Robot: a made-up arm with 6 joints.
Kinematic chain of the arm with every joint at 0, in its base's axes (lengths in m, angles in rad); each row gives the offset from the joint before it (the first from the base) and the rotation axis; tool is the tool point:
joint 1: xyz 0 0 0.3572 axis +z
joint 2: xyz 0 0 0 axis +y
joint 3: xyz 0 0 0.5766 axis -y
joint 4: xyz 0 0 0 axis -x
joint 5: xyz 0.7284 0 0 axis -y
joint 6: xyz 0 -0.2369 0 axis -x
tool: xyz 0 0 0
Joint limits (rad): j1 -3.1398..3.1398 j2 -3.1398..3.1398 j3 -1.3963..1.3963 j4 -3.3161..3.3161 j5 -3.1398..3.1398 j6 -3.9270..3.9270
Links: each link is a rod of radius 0.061 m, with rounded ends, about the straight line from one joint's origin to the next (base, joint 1, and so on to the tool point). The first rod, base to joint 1, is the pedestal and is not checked.
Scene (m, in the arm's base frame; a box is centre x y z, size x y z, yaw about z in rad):
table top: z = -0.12
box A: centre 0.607 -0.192 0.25 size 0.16 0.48 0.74 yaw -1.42
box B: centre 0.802 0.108 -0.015 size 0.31 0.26 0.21 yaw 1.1
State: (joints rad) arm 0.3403 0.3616 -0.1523 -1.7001 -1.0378 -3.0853
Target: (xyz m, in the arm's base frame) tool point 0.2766 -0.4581 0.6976
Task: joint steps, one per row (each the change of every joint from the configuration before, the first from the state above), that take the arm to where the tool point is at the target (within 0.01 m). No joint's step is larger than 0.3 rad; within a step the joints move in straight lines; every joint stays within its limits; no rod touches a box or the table.
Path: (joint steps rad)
1: -0.1421 -0.1685 0.1300 0.1552 -0.0588 0.1310
2: -0.1422 -0.1684 0.1300 0.1553 -0.0588 0.1309
3: -0.1569 -0.1178 -0.0789 -0.0253 0.0588 -0.1309
4: -0.1569 -0.1178 -0.0789 -0.0252 0.0588 -0.1310
5: -0.2063 -0.0518 -0.0941 0.0720 0.0000 0.0000
6: -0.2063 -0.0518 -0.0941 0.0720 0.0000 0.0000
7: -0.2062 -0.0518 -0.0940 0.0719 0.0000 0.0000

